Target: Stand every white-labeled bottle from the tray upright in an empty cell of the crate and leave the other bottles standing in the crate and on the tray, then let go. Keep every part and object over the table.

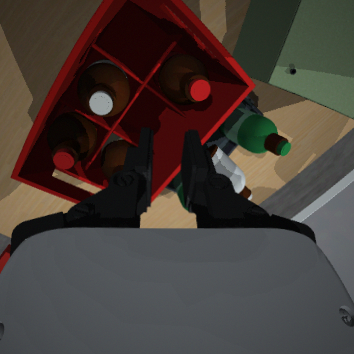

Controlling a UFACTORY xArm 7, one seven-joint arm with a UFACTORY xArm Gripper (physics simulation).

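Frame: origin at the arm's base, x ahead, y left, z up, level; metres.
Where they show: gripper, fingertip midpoint: [167,147].
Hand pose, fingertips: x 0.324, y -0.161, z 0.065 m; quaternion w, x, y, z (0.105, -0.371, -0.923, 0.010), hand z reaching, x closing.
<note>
Each offset is from my fingertips to the top centre of the thing. "*": to the spot under its first point.
My gripper [167,147] is open, with a gap between its fingers and nothing in it, over the near right part of the red crate @[* 0.117 m down, 0.091 m ahead, 0.067 m right] [42,117]. In the crate stand a white-capped brown bottle @[0.129 m down, 0.040 m ahead, 0.030 m right] [101,89], a red-capped brown bottle @[0.129 m down, 0.057 m back, 0.040 m left] [182,77], another red-capped brown bottle @[0.129 m down, 0.129 m ahead, 0.017 m right] [70,137] and a brown bottle @[0.129 m down, 0.112 m ahead, 0.071 m left] [115,159] partly hidden by the left finger. The far left cell and the middle right cell look empty. Right of the crate, a white-labeled bottle @[0.181 m down, 0.006 m back, 0.288 m left] [229,170] leans far over at the dark tray @[* 0.284 m down, 0.055 m back, 0.265 m left] [227,146], its neck toward the lower right. A green bottle @[0.126 m down, 0.108 m back, 0.218 m left] [257,132] stands beside it.
Another green bottle @[0.132 m down, 0.073 m ahead, 0.251 m left] [179,194] is mostly hidden behind the right finger. A green box-like object [320,55] is at the upper right. A grey strip with a light edge [320,172] runs along the right. A piece of something red shows at the lower left edge.
</note>
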